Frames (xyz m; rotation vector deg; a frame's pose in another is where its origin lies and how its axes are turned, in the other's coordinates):
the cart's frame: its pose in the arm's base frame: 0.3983 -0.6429 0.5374 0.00 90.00 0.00
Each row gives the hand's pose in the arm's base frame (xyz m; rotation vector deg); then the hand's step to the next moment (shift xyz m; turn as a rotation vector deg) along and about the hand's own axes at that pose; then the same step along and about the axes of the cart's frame.
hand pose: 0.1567 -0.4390 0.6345 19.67 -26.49 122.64
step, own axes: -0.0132 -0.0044 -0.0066 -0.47 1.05 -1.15
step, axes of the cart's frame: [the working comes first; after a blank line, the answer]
step, axes of the arm's base frame: 0.0106 -0.0042 -0.0104 -0.68 -0.38 -1.43

0.0104 -0.0042 0.0106 1.43 -0.38 -0.68
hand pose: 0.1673 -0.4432 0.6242 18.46 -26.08 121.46
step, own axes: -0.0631 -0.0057 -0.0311 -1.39 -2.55 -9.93
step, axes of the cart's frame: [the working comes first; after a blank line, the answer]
step, axes of the arm's base frame: 0.0376 -0.0300 -0.0516 2.33 4.63 -8.96

0.0516 -0.0300 0.0376 8.96 4.63 2.33
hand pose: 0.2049 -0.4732 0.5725 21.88 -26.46 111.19
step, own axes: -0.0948 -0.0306 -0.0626 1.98 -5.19 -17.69
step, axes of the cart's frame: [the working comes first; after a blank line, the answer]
step, axes of the arm's base frame: 0.0619 -0.0338 -0.0942 3.00 12.02 -13.79

0.0942 -0.0338 0.0619 13.79 12.02 3.00
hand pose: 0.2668 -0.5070 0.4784 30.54 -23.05 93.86
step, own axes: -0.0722 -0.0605 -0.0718 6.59 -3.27 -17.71
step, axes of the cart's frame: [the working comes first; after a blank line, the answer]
step, axes of the arm's base frame: 0.0583 -0.0121 -0.1024 0.69 15.58 -11.16

0.1024 -0.0121 0.0583 11.16 15.58 0.69
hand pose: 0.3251 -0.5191 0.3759 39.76 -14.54 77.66
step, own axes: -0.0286 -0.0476 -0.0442 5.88 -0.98 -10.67
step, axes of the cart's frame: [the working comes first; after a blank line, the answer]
step, axes of the arm's base frame: 0.0291 0.0005 -0.0647 -0.10 10.98 -5.37

0.0647 0.0005 0.0291 5.37 10.98 -0.10
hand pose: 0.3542 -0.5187 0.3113 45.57 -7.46 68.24
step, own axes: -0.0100 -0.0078 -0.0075 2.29 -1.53 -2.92
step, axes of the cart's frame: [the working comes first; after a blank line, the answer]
step, axes of the arm's base frame: 0.0005 -0.0043 -0.0141 1.33 3.36 -1.75

0.0141 -0.0043 0.0005 1.75 3.36 1.33
